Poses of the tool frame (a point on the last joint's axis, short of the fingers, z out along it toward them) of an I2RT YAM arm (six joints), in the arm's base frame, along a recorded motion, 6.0 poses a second.
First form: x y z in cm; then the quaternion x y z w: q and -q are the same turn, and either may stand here.
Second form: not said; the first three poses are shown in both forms.
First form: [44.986, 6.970, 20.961, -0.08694, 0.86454, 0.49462, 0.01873]
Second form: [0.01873, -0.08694, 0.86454, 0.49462, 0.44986, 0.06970, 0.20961]
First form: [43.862, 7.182, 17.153, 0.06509, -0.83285, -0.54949, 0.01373]
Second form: [0.01373, 0.06509, -0.83285, -0.54949, 0.43862, 0.07182, 0.17153]
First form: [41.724, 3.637, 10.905, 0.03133, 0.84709, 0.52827, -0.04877]
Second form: [0.04877, -0.03133, -0.84709, -0.52827, 0.41724, 0.03637, 0.10905]
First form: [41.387, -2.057, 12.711, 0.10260, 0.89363, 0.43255, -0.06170]
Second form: [0.06170, -0.10260, -0.89363, -0.43255, 0.41387, -0.02057, 0.12711]
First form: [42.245, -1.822, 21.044, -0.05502, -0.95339, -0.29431, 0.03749]
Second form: [0.03749, -0.05502, -0.95339, -0.29431, 0.42245, -0.01822, 0.21044]
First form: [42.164, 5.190, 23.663, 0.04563, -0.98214, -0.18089, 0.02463]
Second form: [0.02463, 0.04563, -0.98214, -0.18089, 0.42164, 0.05190, 0.23663]
